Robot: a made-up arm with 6 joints. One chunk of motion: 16 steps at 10 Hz.
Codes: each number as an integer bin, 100 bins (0 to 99) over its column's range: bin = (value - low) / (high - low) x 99, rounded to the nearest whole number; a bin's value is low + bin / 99 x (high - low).
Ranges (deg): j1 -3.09..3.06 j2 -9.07..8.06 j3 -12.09..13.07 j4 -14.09..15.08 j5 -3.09..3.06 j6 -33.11..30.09
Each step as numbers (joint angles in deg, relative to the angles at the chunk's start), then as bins.
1 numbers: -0.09 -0.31 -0.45 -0.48 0.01 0.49
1 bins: 48 51 46 46 50 53
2 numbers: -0.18 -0.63 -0.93 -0.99 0.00 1.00
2 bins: 47 49 44 44 50 53
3 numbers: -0.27 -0.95 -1.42 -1.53 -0.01 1.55
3 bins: 45 47 42 43 50 54
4 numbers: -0.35 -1.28 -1.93 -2.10 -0.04 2.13
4 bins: 44 45 40 41 49 55
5 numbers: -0.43 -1.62 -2.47 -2.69 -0.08 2.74
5 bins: 43 43 38 39 48 56
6 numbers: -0.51 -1.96 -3.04 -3.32 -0.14 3.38
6 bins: 42 41 36 37 47 57
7 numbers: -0.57 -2.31 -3.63 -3.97 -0.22 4.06
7 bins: 41 39 33 34 46 58
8 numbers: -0.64 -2.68 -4.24 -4.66 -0.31 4.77
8 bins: 39 37 31 32 45 59
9 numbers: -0.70 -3.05 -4.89 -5.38 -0.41 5.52
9 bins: 38 35 28 30 43 61
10 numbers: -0.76 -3.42 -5.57 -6.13 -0.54 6.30
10 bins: 38 33 26 27 41 62
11 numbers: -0.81 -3.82 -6.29 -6.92 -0.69 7.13
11 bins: 37 30 23 24 39 63
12 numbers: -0.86 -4.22 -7.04 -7.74 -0.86 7.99
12 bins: 36 28 20 22 36 64
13 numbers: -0.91 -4.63 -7.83 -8.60 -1.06 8.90
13 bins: 35 26 17 19 33 66
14 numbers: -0.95 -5.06 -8.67 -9.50 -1.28 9.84
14 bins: 34 23 13 16 29 67
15 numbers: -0.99 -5.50 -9.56 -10.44 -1.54 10.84
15 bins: 34 21 10 12 25 69
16 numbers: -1.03 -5.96 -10.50 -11.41 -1.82 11.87
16 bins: 33 18 6 9 20 70
